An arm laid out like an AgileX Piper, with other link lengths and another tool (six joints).
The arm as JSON. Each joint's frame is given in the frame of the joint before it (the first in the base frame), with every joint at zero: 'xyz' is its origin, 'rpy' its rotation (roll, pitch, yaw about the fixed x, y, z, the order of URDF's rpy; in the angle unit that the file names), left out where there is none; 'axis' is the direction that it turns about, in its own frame. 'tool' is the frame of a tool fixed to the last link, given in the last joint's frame.
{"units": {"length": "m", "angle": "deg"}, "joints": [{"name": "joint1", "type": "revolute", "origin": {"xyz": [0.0, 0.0, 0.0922]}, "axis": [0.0, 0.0, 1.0]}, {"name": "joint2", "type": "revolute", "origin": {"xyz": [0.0, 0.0, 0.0], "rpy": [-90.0, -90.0, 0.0]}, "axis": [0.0, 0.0, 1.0]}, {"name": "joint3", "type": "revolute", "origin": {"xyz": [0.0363, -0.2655, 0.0], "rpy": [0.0, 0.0, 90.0]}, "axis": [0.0, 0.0, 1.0]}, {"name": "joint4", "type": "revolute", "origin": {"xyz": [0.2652, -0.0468, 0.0], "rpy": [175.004, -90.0, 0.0]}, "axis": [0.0, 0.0, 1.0]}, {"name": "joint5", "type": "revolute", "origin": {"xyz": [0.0, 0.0, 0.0], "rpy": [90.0, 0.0, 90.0]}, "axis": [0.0, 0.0, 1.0]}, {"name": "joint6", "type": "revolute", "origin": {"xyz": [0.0, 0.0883, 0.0], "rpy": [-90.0, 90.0, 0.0]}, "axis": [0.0, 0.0, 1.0]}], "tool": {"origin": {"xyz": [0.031, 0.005, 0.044], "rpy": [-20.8, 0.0, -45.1]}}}
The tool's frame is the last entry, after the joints.
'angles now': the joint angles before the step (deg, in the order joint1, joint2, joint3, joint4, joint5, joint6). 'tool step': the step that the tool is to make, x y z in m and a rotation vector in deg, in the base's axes. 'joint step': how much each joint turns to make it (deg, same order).
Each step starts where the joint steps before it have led.
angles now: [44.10, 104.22, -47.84, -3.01, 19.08, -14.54]
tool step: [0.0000, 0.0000, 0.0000, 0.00, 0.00, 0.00]
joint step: [0.00, 0.00, 0.00, 0.00, 0.00, 0.00]
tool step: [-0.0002, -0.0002, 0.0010, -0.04, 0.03, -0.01]
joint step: [0.00, -0.20, -0.01, 0.00, 0.26, 0.00]
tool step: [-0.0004, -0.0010, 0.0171, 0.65, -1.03, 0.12]
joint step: [0.00, -3.22, 0.02, -0.26, 2.01, 0.00]
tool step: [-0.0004, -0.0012, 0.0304, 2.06, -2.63, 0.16]
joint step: [0.00, -5.56, 0.00, -0.36, 2.24, 0.00]
